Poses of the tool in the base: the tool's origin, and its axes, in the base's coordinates. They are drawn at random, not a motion.
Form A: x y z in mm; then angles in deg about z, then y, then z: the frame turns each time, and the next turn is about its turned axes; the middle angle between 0 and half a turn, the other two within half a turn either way.
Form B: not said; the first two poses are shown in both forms.
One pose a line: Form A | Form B
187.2 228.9 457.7 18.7 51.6 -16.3 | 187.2 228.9 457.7 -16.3 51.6 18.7
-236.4 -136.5 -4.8 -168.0 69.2 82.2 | -236.4 -136.5 -4.8 82.2 69.2 -168.0
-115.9 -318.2 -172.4 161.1 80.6 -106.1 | -115.9 -318.2 -172.4 -106.1 80.6 161.1
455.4 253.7 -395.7 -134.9 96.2 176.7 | 455.4 253.7 -395.7 176.7 96.2 -134.9
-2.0 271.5 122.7 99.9 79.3 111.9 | -2.0 271.5 122.7 111.9 79.3 99.9
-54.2 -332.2 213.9 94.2 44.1 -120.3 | -54.2 -332.2 213.9 -120.3 44.1 94.2
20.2 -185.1 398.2 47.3 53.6 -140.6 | 20.2 -185.1 398.2 -140.6 53.6 47.3
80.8 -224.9 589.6 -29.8 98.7 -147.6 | 80.8 -224.9 589.6 -147.6 98.7 -29.8
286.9 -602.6 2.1 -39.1 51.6 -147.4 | 286.9 -602.6 2.1 -147.4 51.6 -39.1
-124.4 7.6 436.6 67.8 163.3 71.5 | -124.4 7.6 436.6 71.5 163.3 67.8
